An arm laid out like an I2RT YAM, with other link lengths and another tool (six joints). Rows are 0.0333 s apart.
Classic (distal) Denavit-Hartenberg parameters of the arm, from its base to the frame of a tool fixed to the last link. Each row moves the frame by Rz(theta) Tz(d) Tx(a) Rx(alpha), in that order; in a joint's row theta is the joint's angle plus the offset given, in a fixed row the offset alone. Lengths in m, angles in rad.
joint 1: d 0.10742  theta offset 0  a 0.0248  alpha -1.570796
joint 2: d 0  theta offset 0  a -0.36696  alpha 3.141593
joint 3: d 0  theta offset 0.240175  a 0.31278  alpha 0
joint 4: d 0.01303  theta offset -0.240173  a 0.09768  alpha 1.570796
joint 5: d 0.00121  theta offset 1.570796  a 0  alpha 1.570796
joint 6: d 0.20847  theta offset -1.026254  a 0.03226  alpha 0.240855
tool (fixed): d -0.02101  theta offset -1.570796  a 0  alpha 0
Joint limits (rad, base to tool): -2.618..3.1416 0..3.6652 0..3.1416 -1.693..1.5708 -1.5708..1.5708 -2.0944..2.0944
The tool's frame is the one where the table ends.
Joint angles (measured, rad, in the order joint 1, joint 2, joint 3, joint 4, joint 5, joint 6), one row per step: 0.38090, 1.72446, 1.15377, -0.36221, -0.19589, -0.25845; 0.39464, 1.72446, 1.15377, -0.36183, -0.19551, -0.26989; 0.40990, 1.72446, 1.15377, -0.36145, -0.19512, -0.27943; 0.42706, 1.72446, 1.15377, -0.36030, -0.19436, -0.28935; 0.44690, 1.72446, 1.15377, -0.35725, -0.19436, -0.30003; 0.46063, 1.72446, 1.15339, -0.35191, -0.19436, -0.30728; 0.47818, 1.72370, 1.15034, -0.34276, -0.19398, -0.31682
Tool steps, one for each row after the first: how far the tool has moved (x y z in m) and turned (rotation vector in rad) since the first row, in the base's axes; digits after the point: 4 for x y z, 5 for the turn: -0.0030, 0.0075, 0.0002, -0.00549, -0.00505, 0.02253; -0.0065, 0.0157, 0.0004, -0.01002, -0.00942, 0.04507; -0.0104, 0.0248, 0.0007, -0.01465, -0.01486, 0.06958; -0.0149, 0.0356, 0.0015, -0.01821, -0.02223, 0.09779; -0.0176, 0.0432, 0.0024, -0.01942, -0.02994, 0.11715; -0.0215, 0.0527, 0.0032, -0.02106, -0.04056, 0.14183
